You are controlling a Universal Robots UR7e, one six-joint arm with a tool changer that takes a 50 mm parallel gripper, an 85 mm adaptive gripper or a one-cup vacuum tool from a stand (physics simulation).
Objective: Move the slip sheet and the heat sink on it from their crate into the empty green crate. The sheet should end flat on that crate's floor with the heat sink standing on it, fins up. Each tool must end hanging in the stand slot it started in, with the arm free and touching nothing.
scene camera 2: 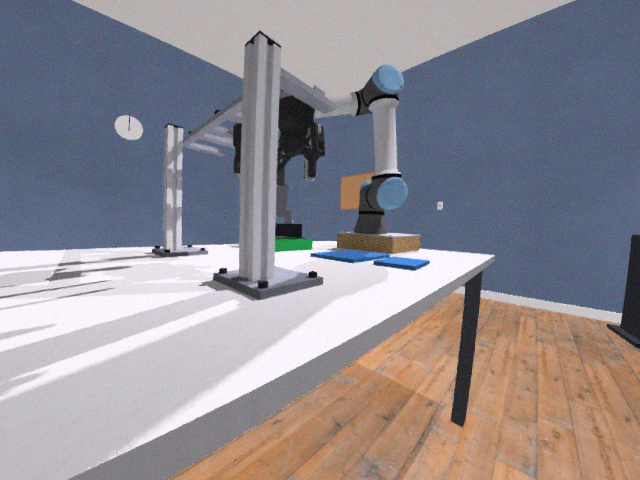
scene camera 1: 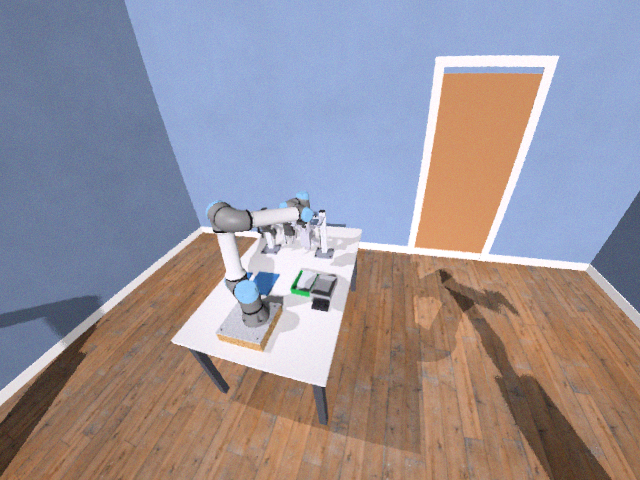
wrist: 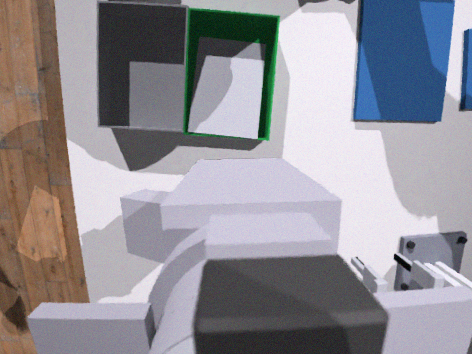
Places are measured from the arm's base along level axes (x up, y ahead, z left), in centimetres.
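Pixels of known places: arm's base, origin of the base link: (scene camera 2: 370, 233) (scene camera 1: 256, 316).
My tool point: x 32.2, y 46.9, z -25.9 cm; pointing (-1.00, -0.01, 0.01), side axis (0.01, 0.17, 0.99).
Note:
Ahead of a thing's pixels: the offset from my tool point to its top centre. Level surfaces: height alone.
The slip sheet @(dx -34.9, dy -13.0, dz +1.5 cm) (scene camera 1: 306, 280) (wrist: 227, 110) lies in the green crate @(dx -35.1, dy -14.1, dz +2.1 cm) (scene camera 1: 299, 292) (scene camera 2: 294, 243) (wrist: 272, 65), partly in shadow. The heat sink @(dx -36.4, dy -32.7, dz -9.5 cm) (scene camera 1: 320, 304), a dark block, stands on the table beside the grey crate @(dx -35.1, dy -17.9, dz -10.9 cm) (scene camera 1: 321, 296) (wrist: 98, 65), on the robot base's side; it does not show in the wrist view. The grey crate holds no visible object. My tool (wrist: 290, 295) fills the lower part of the wrist view as pale and dark parts, high up at the stand and away from both crates. Its working end is hidden, so whether it is open or shut cannot be seen.
The tool stand has pale posts (scene camera 1: 323, 232) (scene camera 2: 258, 155) and crossbars. A black two-finger gripper (scene camera 2: 297, 124) hangs there. A large blue mat @(dx -38.4 cm) (scene camera 1: 265, 282) (scene camera 2: 349, 255) (wrist: 400, 60) and a smaller one @(dx -38.4, dy -8.7, dz +49.8 cm) (scene camera 2: 401, 262) lie on the table. The arm stands on a thick base block (scene camera 1: 242, 330) (scene camera 2: 377, 241).

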